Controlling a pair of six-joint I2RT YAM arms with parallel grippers.
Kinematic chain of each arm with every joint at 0, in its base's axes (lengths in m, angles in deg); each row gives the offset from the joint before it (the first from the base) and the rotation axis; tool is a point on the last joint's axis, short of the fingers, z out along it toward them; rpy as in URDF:
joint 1: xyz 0 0 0.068 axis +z
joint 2: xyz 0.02 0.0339 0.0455 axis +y
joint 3: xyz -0.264 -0.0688 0 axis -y
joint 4: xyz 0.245 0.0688 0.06 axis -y
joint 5: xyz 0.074 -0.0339 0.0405 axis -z
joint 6: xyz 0.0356 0 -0.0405 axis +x
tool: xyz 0 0 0 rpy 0 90 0
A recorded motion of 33 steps. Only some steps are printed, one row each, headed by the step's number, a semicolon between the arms.
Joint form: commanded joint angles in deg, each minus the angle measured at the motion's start. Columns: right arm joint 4, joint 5, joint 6, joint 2, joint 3, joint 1; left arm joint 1, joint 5, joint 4, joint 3, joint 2, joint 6.
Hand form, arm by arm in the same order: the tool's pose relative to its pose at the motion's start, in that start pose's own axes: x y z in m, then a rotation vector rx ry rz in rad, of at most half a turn. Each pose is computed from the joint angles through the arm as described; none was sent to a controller.
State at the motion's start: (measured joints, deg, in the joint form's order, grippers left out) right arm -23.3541 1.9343 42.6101 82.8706 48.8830 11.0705; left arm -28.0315 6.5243 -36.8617 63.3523 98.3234 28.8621
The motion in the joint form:
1: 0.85 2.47 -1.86 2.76 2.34 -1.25; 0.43 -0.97 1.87 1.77 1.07 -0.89
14: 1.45 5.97 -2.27 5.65 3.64 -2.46; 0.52 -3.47 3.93 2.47 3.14 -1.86
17: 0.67 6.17 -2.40 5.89 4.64 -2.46; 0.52 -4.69 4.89 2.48 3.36 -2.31
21: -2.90 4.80 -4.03 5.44 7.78 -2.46; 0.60 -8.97 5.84 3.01 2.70 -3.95
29: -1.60 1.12 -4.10 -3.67 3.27 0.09; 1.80 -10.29 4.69 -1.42 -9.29 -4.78
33: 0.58 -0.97 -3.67 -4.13 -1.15 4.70; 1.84 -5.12 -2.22 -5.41 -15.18 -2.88
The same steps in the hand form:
1: -0.0130 0.0015 0.0070 0.0367 -0.0414 -0.0137; -0.0084 0.0081 -0.0006 -0.0387 -0.0306 -0.0178
14: -0.0215 -0.0023 0.0175 0.1038 -0.0746 -0.0043; -0.0120 0.0138 0.0084 -0.0831 -0.0209 -0.0362
17: -0.0243 0.0000 0.0162 0.1068 -0.0765 -0.0066; -0.0130 0.0154 0.0095 -0.1080 -0.0229 -0.0437
21: -0.0320 0.0076 0.0055 0.0892 -0.0600 -0.0348; -0.0160 0.0198 0.0032 -0.1916 -0.0236 -0.0747
29: -0.0140 0.0113 -0.0271 -0.0464 -0.0829 -0.0687; 0.0018 0.0115 -0.0482 -0.2700 -0.1116 -0.1062
33: 0.0161 0.0158 -0.0172 -0.0897 -0.0070 -0.1301; 0.0266 -0.0084 -0.0598 -0.1514 -0.0719 -0.0708

